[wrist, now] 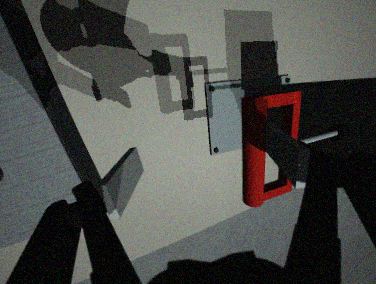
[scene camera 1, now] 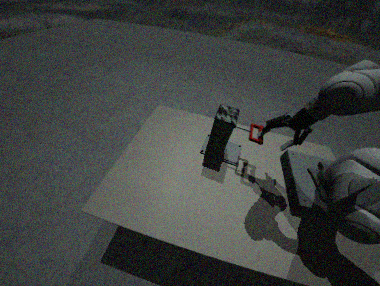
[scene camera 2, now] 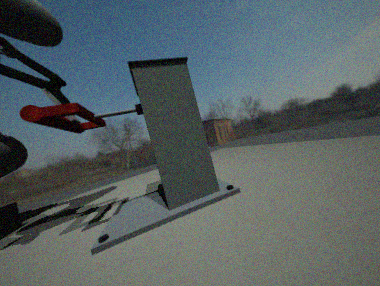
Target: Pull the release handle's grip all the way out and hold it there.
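Note:
The release handle is a red rectangular loop [scene camera 1: 251, 132] [scene camera 2: 60, 109] [wrist: 254, 175] with a thick round grip bar on its outer side. A thin metal rod [scene camera 1: 242, 129] [scene camera 2: 117, 114] [wrist: 322, 136] shows between the loop and the upright post [scene camera 1: 219, 140] [scene camera 2: 177, 130]. My gripper [scene camera 1: 273, 142] [wrist: 200, 148] is open, with nothing between its fingers. In the wrist view its right finger reaches through the loop, behind the grip bar, and hides part of the loop's far side. Its left finger stands well apart from the handle. Whether the finger touches the bar is unclear.
The post stands on a bolted grey base plate [scene camera 1: 232, 150] [scene camera 2: 135, 215] [wrist: 225, 120] on a pale table top [scene camera 1: 150, 165]. A grey, dark-sided box [scene camera 1: 300, 172] [wrist: 25, 135] lies on the table beside the arm. Arm shadows fall across the table.

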